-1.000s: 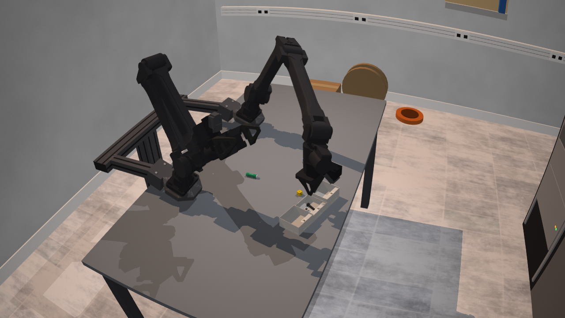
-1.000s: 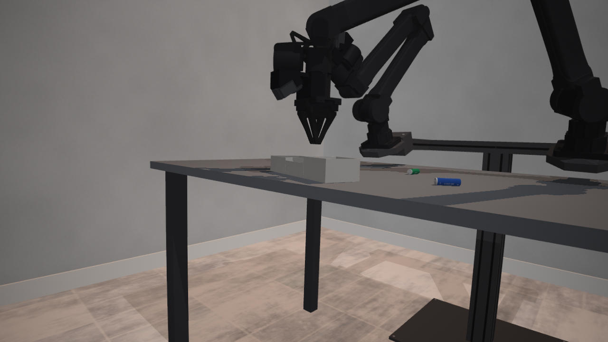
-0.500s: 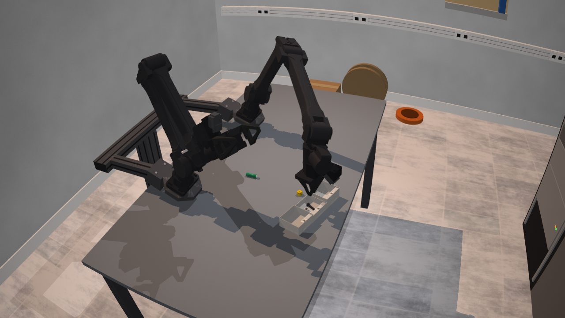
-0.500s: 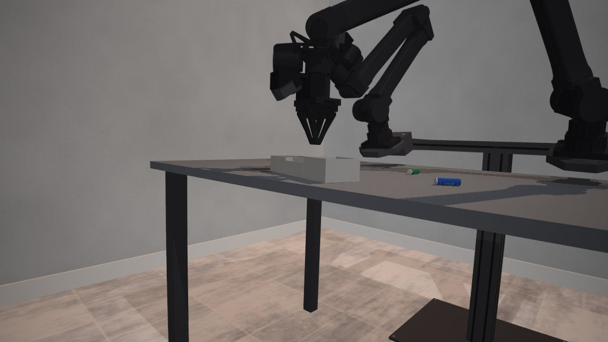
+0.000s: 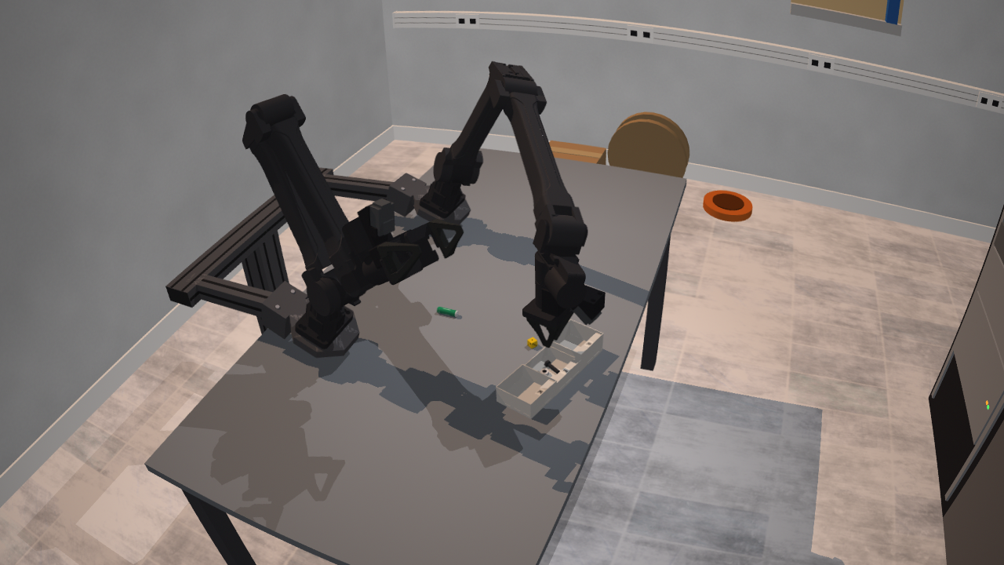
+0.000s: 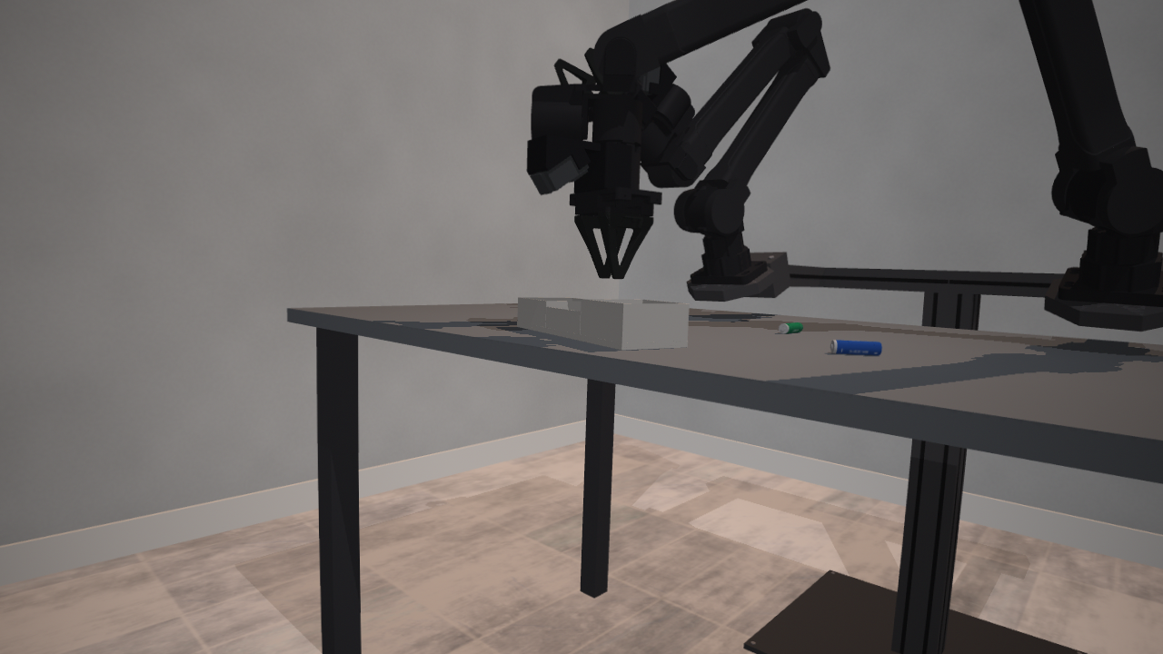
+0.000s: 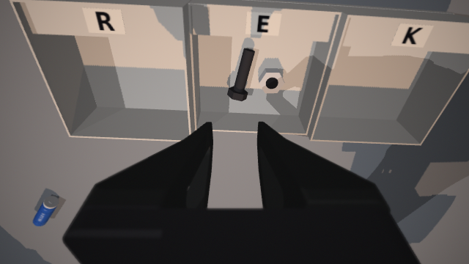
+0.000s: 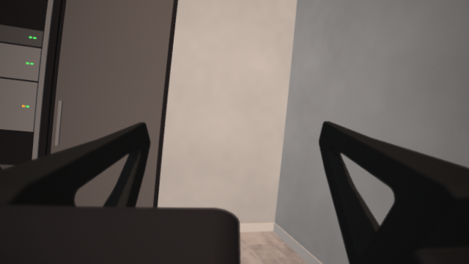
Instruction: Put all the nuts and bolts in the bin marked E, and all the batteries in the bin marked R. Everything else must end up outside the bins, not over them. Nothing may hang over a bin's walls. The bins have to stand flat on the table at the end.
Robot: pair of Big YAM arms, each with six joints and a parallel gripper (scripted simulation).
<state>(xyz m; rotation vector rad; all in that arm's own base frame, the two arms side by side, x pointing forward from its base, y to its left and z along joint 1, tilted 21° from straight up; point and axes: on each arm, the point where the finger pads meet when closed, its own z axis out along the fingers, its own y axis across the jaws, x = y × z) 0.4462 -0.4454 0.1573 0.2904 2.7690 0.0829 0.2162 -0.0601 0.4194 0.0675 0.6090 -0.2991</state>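
Right now my left hand is 6 cm above the bin row, 2 cm to the left of it and 1 cm short of it. Round my left hand: hex nut 7 cm below, 3 cm to the right; yellow die 7 cm below, 6 cm to the left, 6 cm behind; black bolt 6 cm below.
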